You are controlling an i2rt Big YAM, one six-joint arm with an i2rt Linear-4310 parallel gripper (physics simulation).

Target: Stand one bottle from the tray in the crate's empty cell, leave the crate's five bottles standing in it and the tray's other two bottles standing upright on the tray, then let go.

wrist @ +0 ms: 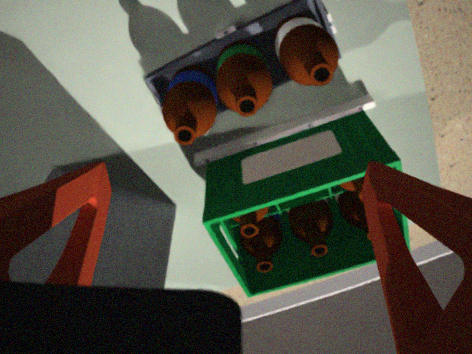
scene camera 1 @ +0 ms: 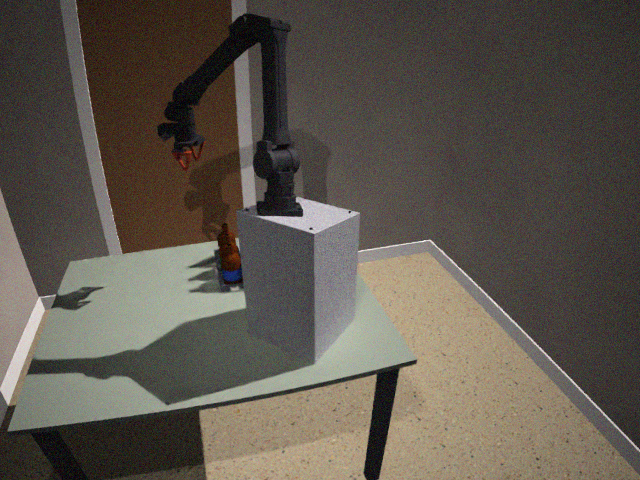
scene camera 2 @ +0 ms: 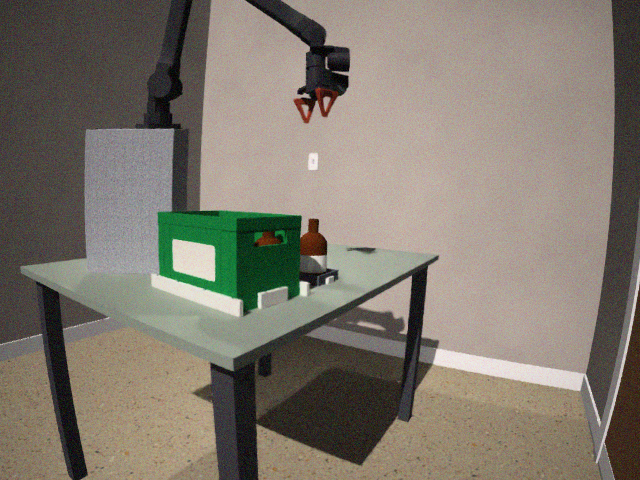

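Pixels of known places: gripper, fingertip midpoint: [wrist: 236, 175] [scene camera 1: 191, 165] [scene camera 2: 315, 120]; arm's base at its link origin: [scene camera 1: 279, 211] [scene camera 2: 158, 128].
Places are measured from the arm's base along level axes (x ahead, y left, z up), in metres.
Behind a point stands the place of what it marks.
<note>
Three brown bottles stand upright on the dark tray [wrist: 200, 54] @[z -0.393, x 0.341, y 0.209 m] [scene camera 2: 317, 280] @[z -0.404, x 0.529, y 0.132 m]: a blue-banded bottle [wrist: 190, 107] @[z -0.296, x 0.319, y 0.175 m] [scene camera 1: 229, 257] @[z -0.297, x 0.286, y 0.161 m], a green-banded bottle [wrist: 245, 80] @[z -0.295, x 0.396, y 0.184 m] and a white-banded bottle [wrist: 306, 54] @[z -0.294, x 0.474, y 0.189 m] [scene camera 2: 313, 243] @[z -0.317, x 0.503, y 0.146 m]. The green crate [wrist: 224, 200] @[z -0.277, x 0.309, y 0.033 m] [scene camera 2: 253, 273] @[z -0.348, x 0.551, y -0.105 m] stands beside the tray and holds several brown bottles; its right end is partly hidden by a finger in the wrist view. The middle cell of the row nearest the tray looks empty. My gripper [scene camera 1: 191, 163] @[z 0.019, x 0.405, y 0.266 m] [scene camera 2: 315, 118] @[z 0.019, x 0.405, y 0.266 m] [wrist: 236, 175] @[z 0.019, x 0.405, y 0.266 m] is open and empty, high above the table.
White strips [scene camera 2: 196, 295] @[z -0.403, x 0.443, y -0.162 m] [wrist: 285, 131] @[z -0.389, x 0.420, y 0.045 m] lie along the crate's sides on the green table [scene camera 1: 129, 289] @[z -0.418, x 0.321, y 0.567 m] [scene camera 2: 103, 286] @[z -0.418, x 0.188, y -0.256 m]. The grey pedestal [scene camera 1: 279, 284] @[z -0.173, x -0.094, y 0.017 m] [scene camera 2: 129, 201] @[z -0.222, x 0.097, y -0.137 m] carries the arm and stands close to the tray and crate.
</note>
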